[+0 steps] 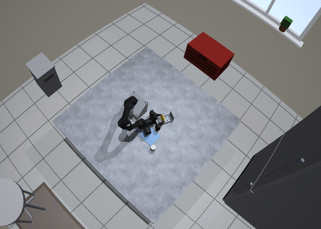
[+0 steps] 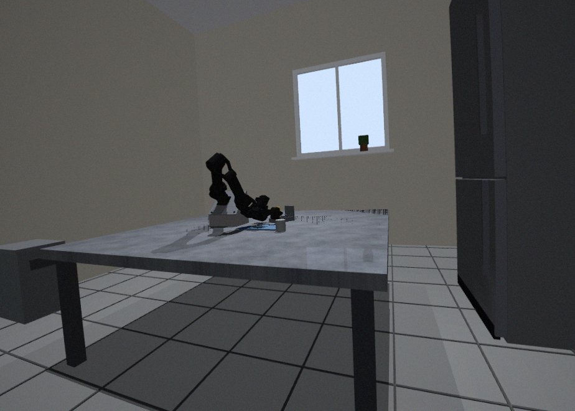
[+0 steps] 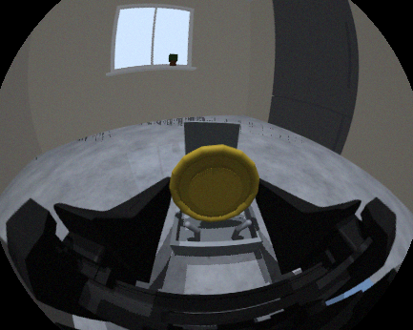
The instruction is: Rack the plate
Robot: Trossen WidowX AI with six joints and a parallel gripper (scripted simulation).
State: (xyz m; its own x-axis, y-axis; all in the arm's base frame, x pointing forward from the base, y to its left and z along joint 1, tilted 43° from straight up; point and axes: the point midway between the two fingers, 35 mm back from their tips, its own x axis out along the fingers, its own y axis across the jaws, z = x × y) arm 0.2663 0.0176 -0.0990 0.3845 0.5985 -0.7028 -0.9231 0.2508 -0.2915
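The yellow plate lies 1 cm to the right of my gripper tip. Also, from my gripper tip: grey dish rack (1 cm ahead, 2 cm to the left, 3 cm below); white cup (14 cm ahead, 26 cm to the right, 2 cm below); blue mat (3 cm ahead, 19 cm to the right, 5 cm below).
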